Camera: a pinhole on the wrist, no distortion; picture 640 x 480 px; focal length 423.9 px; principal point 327.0 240.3 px. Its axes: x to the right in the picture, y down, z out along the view. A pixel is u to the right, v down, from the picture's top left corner.
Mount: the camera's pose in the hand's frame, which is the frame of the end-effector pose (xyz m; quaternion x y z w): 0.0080 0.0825 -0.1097 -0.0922 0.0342 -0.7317 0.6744
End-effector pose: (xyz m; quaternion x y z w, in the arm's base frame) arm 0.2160 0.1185 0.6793 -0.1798 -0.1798 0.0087 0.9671
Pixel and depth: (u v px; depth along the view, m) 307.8 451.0 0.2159
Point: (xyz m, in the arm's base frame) 0.3349 0.2518 0.7691
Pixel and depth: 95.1 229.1 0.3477
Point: 0.2254 0.4779 0.7889
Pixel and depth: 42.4 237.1 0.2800
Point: 0.2436 0.4469 0.7311
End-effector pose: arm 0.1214 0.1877 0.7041 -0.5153 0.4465 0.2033 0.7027
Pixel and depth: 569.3 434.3 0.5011
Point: 0.5698 0.3960 0.5769
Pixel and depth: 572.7 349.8 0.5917
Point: 0.6139 0.4876 0.6601
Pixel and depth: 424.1 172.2 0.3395
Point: 0.2006 0.4166 0.6932
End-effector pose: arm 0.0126 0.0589 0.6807 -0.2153 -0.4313 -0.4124 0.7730
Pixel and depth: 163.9 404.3 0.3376
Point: 0.1659 0.2220 0.9605
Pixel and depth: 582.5 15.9 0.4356
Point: -0.3229 0.3216 0.7479
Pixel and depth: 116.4 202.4 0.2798
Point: 0.1492 0.2849 0.8076
